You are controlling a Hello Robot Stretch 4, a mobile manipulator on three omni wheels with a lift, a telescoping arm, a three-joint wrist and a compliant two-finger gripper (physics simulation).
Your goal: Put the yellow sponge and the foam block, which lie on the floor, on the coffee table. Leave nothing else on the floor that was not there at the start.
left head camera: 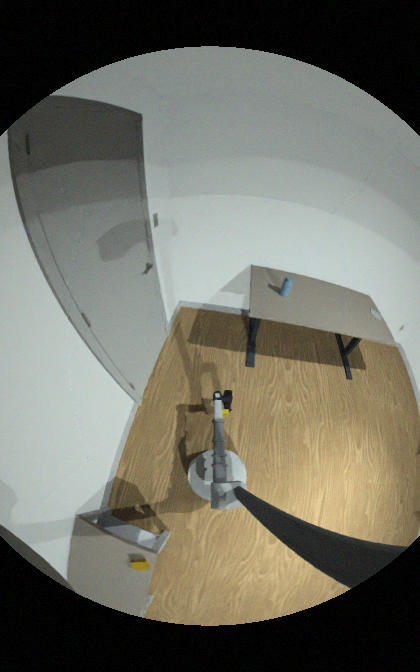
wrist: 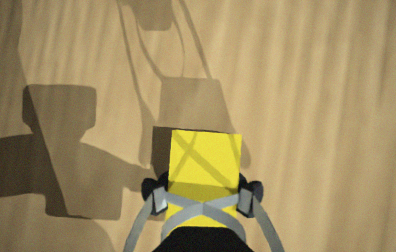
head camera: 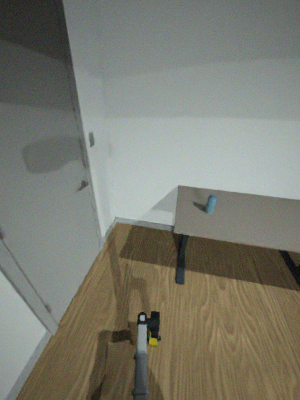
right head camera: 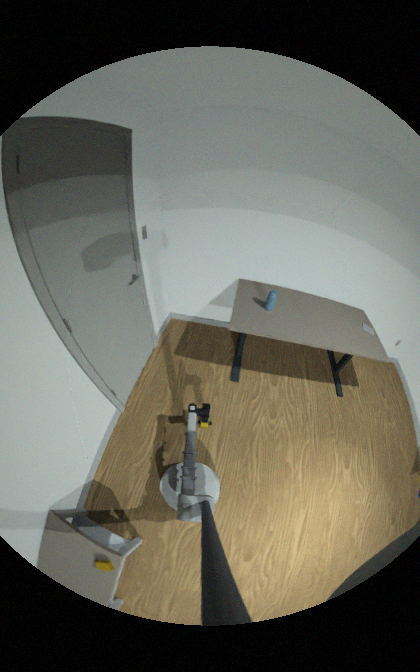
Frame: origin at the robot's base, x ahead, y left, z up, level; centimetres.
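Seen in the pictures: gripper, fingertip midpoint: (left head camera: 224,409) (wrist: 201,185) (head camera: 153,339) (right head camera: 204,423).
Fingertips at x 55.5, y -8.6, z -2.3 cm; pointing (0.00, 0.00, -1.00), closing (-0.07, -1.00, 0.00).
Offsets run from my fingertips to a thing's top centre. Level surfaces: height alone.
The bright yellow foam block {dz +4.3, dx +0.7, dy -0.1 cm} (head camera: 153,343) (left head camera: 225,412) (right head camera: 204,425) (wrist: 205,157) is upright between the fingertips and looks to be at floor level, its shadow close beside it in the wrist view. My gripper (head camera: 154,339) (wrist: 201,185) is shut on it, a fingertip against each side; the near end of the block is partly hidden by the finger straps and the palm. A darker yellow, flatter piece, which looks like the sponge {dz +49.0, dx -119.9, dy +53.4 cm} (left head camera: 140,564) (right head camera: 104,565), lies on the low grey coffee table {dz +44.4 cm} (left head camera: 100,560) (right head camera: 70,555) at the lower left.
A long table (head camera: 240,215) (left head camera: 310,310) (right head camera: 300,325) with dark legs stands by the far wall, bearing a blue can {dz +88.0, dx +68.8, dy -47.8 cm} (head camera: 211,204) (left head camera: 286,287) (right head camera: 270,300). A grey door (head camera: 45,165) is at the left. A blue and yellow thing (right head camera: 418,493) is cut off at the right edge.
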